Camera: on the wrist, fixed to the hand. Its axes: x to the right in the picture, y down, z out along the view.
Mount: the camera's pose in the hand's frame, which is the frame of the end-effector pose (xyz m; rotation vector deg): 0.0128 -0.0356 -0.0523 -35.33 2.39 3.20
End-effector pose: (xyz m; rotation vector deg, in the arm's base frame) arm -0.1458 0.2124 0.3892 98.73 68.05 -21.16
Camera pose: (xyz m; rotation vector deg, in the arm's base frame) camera -0.1832 0.2649 0.3862 70.11 64.70 4.06
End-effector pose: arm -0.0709 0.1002 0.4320 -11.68 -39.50 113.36
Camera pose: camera -0.0282 0.1435 0.4103 -36.46 -72.37 100.52
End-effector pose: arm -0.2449 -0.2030 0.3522 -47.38 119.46 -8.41
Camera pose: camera -0.2720 -0.2481 0.3896 -64.46 126.89 30.91
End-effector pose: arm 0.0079 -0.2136 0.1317 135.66 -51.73 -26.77
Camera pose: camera 0.0606 -0.1808 0.1495 101.96 -38.89 -32.91
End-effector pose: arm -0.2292 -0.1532 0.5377 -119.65 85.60 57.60
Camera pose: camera -0.1767 -0.1835 0.5599 131.20 -73.03 -85.12
